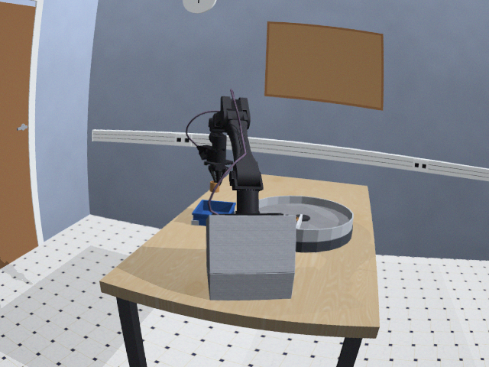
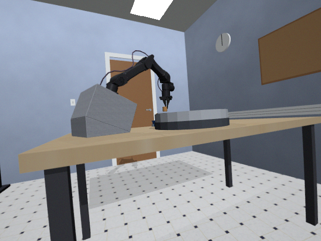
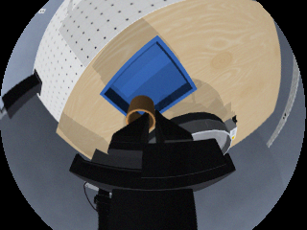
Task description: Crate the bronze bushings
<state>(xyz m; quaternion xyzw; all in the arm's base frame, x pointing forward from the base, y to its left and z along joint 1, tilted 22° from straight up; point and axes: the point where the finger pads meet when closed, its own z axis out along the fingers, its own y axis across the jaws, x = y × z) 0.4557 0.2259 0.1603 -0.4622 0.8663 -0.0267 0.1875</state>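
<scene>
The blue crate lies 1 cm behind my hand, 1 cm to the left of it and 12 cm below it. Round my hand: grey turntable: 2 cm behind, 35 cm to the right, 10 cm below.
</scene>
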